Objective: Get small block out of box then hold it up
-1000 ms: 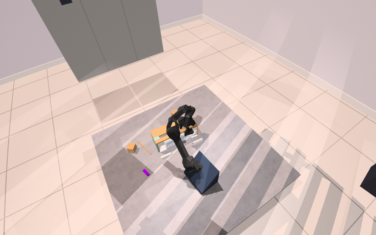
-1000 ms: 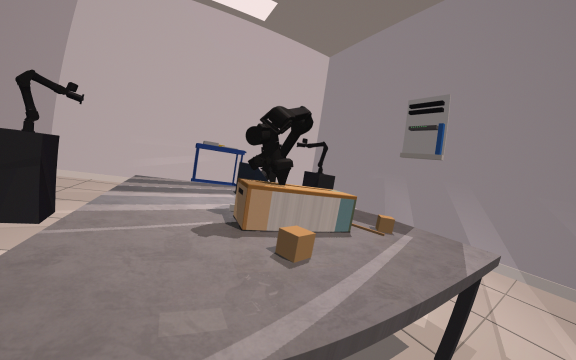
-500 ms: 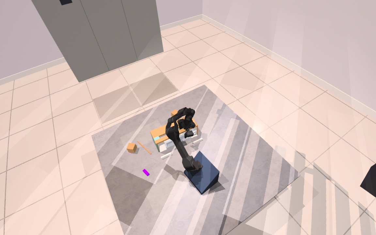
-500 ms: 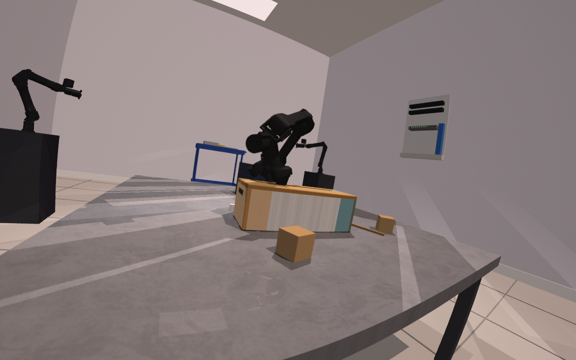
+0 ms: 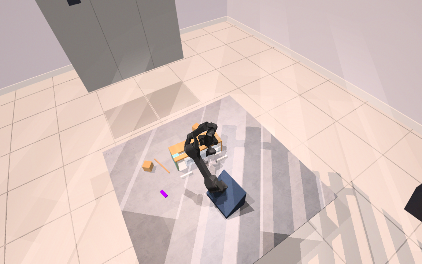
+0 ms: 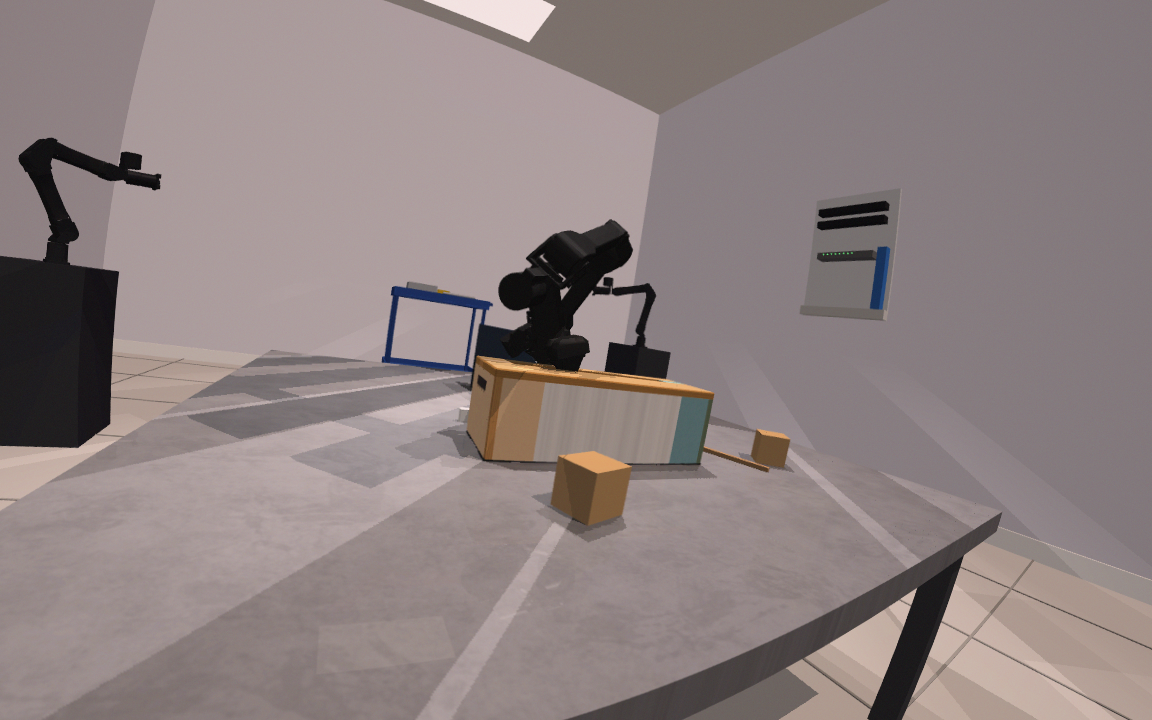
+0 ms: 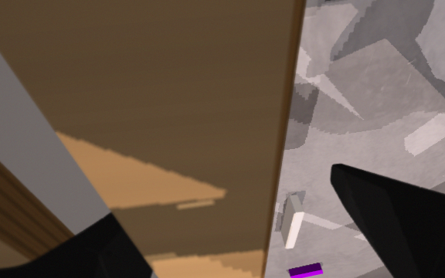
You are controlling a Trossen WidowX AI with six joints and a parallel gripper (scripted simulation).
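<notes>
The box lies 40 mm ahead of my gripper tip, 30 mm to the left of it and 20 mm below it. Also, from my gripper tip: tan block (50 mm ahead, 20 mm to the left); then thin wooden stick (300 mm to the left, 170 mm ahead, 80 mm below).
</notes>
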